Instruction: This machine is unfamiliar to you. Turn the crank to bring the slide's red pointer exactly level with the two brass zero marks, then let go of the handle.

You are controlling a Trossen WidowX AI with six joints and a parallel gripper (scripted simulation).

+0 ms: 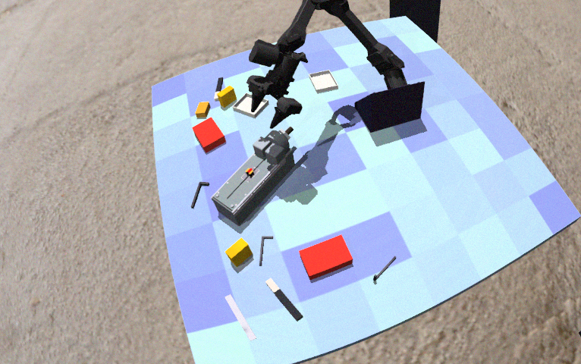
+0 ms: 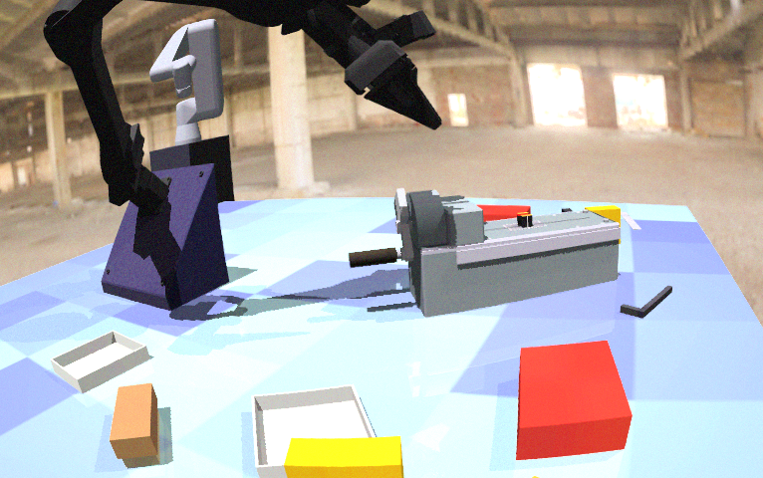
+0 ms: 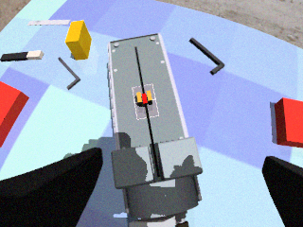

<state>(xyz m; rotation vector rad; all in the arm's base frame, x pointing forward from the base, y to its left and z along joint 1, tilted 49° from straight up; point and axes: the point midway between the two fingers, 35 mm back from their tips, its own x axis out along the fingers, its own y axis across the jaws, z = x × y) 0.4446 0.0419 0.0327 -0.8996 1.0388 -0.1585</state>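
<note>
My gripper tip is now 130 mm above the dark crank handle, 70 mm past it and 40 mm to the left of it. Also, from my gripper tip: red pointer: 120 mm below, 80 mm ahead, 60 mm to the left; tan block: 360 mm to the right, 180 mm below, 140 mm behind.
</note>
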